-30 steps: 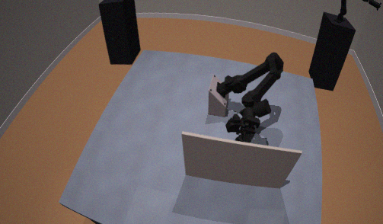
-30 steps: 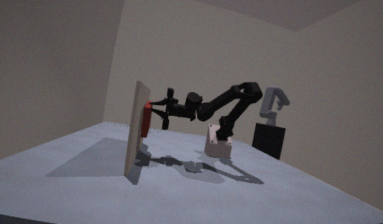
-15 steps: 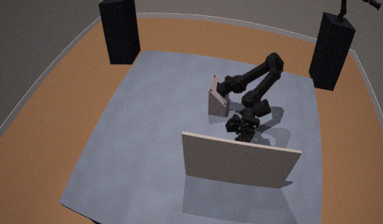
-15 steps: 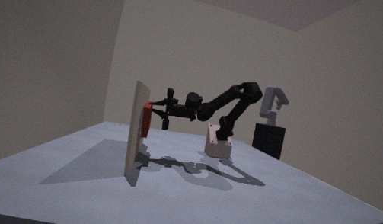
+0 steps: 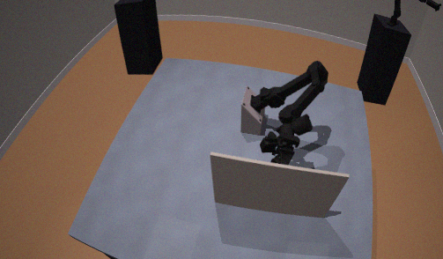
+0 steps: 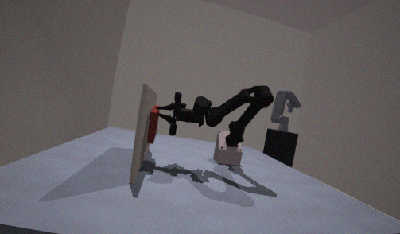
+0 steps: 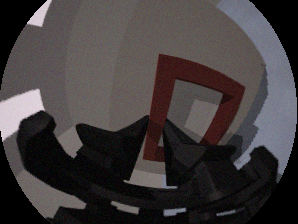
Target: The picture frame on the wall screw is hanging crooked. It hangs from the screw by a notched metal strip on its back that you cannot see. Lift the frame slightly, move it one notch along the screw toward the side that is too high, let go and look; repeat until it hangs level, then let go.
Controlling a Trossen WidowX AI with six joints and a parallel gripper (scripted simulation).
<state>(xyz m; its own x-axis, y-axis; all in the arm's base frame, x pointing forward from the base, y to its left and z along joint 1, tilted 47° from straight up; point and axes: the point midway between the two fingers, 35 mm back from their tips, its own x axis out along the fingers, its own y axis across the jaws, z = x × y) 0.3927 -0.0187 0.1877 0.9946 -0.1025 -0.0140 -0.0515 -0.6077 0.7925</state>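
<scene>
The picture frame is 10 mm ahead of my gripper tip, 10 mm to the right of it and 60 mm below it. Also, from my gripper tip: wall panel (20 mm ahead, 10 mm to the left, 70 mm below).
</scene>
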